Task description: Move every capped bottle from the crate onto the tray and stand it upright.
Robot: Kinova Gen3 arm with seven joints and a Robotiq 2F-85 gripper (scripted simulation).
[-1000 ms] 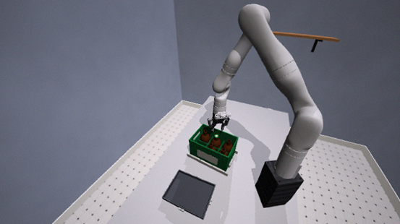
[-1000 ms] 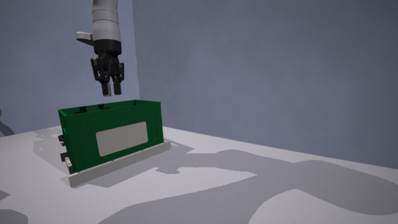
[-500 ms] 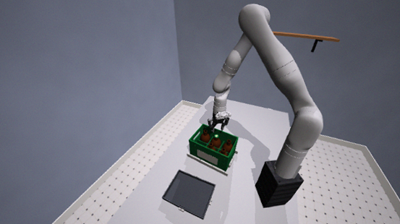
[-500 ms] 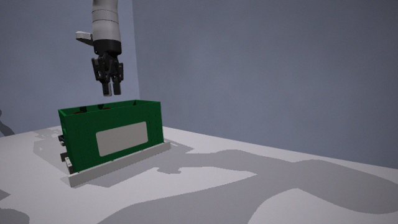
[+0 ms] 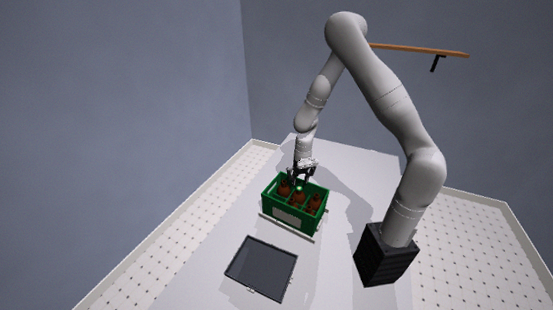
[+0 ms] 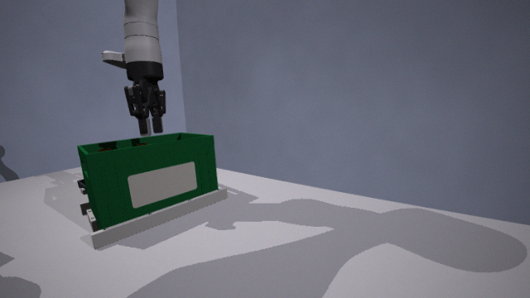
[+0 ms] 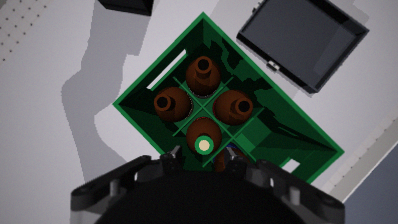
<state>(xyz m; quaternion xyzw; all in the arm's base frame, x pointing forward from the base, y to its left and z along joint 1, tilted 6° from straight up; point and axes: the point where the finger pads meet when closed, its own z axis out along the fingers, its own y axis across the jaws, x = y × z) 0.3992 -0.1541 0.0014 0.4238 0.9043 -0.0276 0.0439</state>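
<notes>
The brown bottle is 120 mm below my hand. The rest, counted from my hand: green crate 120 mm below, 40 mm to the left; then dark tray 350 mm to the left, 190 mm below, 20 mm ahead.
</notes>
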